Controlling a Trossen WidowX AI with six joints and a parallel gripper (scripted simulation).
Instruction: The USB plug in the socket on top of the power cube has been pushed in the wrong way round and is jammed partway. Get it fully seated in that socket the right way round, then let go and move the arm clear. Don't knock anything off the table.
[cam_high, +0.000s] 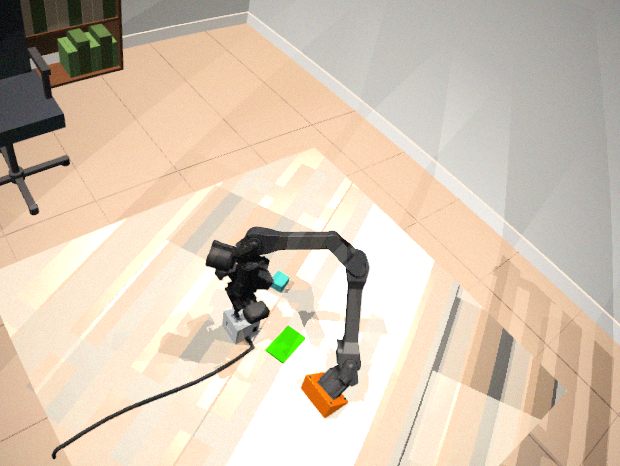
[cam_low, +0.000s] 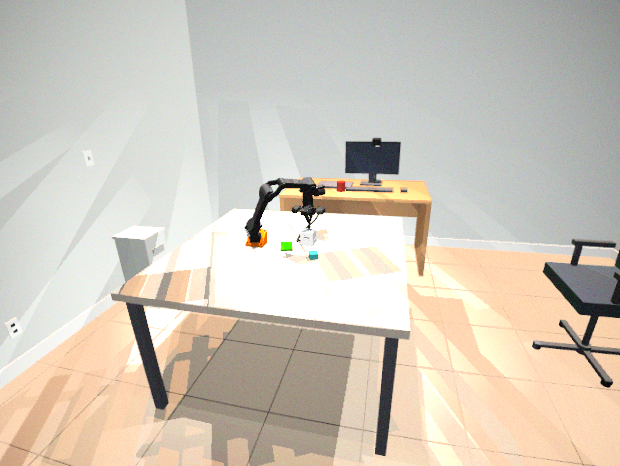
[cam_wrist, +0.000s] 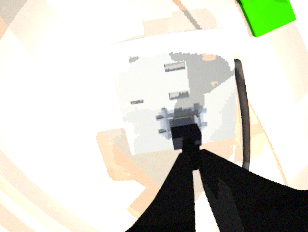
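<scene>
My gripper tip is 20 mm above the dark USB plug. The rest, counted from my gripper tip: flat green block 120 mm behind, 110 mm below, 90 mm to the right; then cyan block 220 mm to the right, 100 mm below, 50 mm ahead.
</scene>
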